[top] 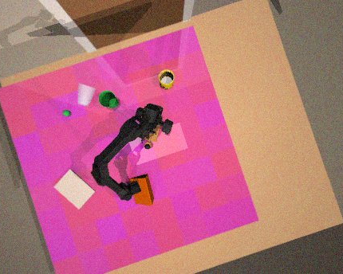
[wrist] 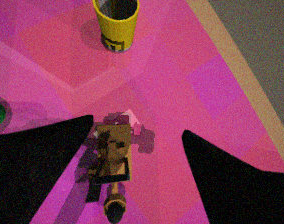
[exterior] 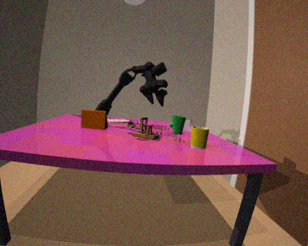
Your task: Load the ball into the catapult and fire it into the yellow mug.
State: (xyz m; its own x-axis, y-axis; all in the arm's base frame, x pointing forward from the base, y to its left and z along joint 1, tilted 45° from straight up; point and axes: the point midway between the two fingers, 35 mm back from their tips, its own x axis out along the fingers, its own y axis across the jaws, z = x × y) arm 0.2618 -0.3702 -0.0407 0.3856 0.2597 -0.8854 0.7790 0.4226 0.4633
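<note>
Right now the dark ball is 140 mm to the left of my gripper tip, 130 mm below it and 120 mm behind it. The rest, counted from my gripper tip: yellow mug: 200 mm ahead, 160 mm below, 140 mm to the right; green mug: 230 mm ahead, 220 mm to the left, 160 mm below; wooden catapult: 140 mm below, 120 mm to the left, 60 mm behind.
</note>
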